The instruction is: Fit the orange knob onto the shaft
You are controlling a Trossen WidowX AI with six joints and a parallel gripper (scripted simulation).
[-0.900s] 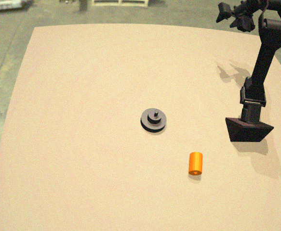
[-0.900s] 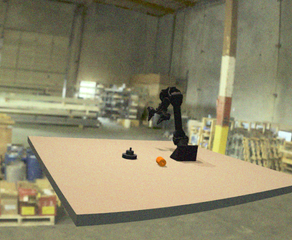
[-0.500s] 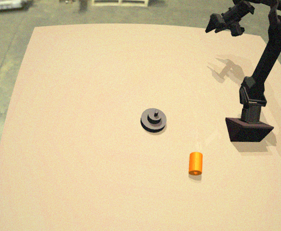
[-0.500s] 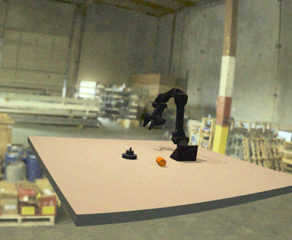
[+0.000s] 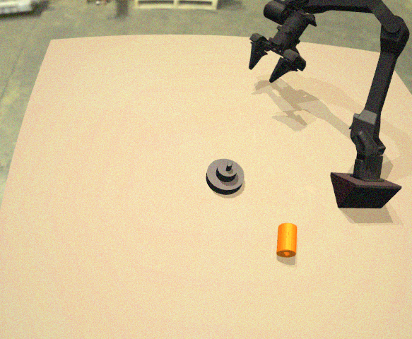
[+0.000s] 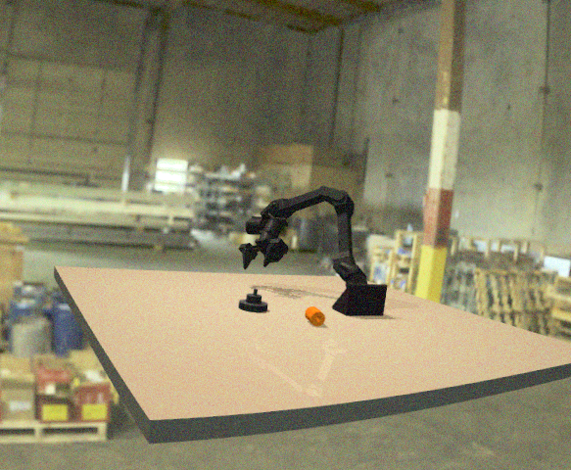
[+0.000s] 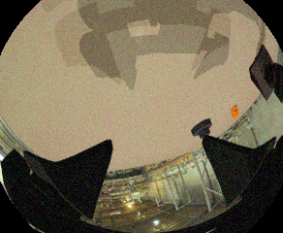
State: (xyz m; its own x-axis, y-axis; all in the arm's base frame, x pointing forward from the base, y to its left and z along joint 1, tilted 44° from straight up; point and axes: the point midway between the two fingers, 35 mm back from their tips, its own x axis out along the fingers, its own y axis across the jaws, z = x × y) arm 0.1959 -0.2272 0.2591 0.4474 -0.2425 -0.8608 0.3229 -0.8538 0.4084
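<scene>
Now: the orange knob 450 mm to the left of my gripper tip, 60 mm below it and 30 mm ahead of it. Also, from my gripper tip: pedestal: 280 mm to the left, 130 mm ahead, 50 mm below.
</scene>
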